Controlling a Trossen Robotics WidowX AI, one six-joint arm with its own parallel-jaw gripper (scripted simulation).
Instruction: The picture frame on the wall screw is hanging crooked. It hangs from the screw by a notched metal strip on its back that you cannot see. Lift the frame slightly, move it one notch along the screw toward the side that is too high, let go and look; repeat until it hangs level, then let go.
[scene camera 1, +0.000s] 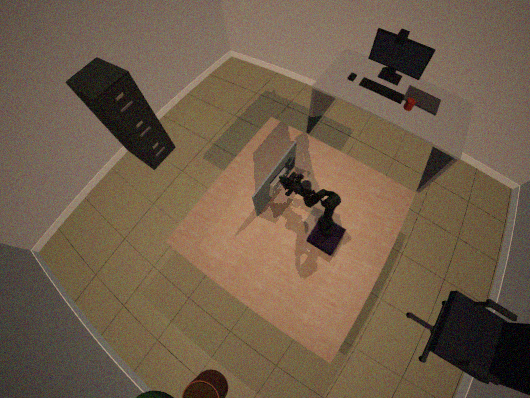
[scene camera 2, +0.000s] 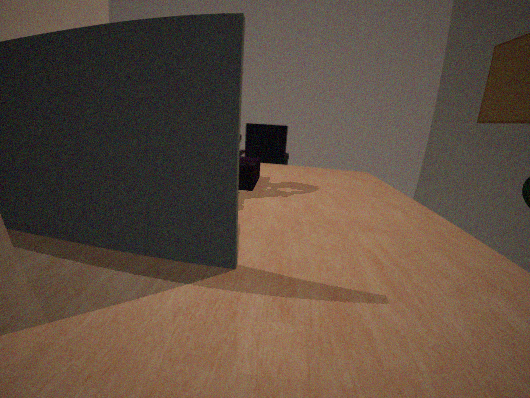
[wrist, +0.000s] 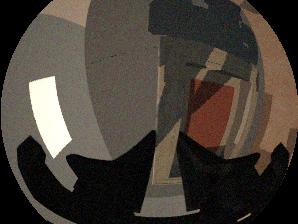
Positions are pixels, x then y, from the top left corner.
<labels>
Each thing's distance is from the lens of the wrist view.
my gripper (wrist: 166, 134): 10 cm
picture frame (wrist: 210, 95): 12 cm
grey wall panel (wrist: 121, 51): 12 cm
</labels>
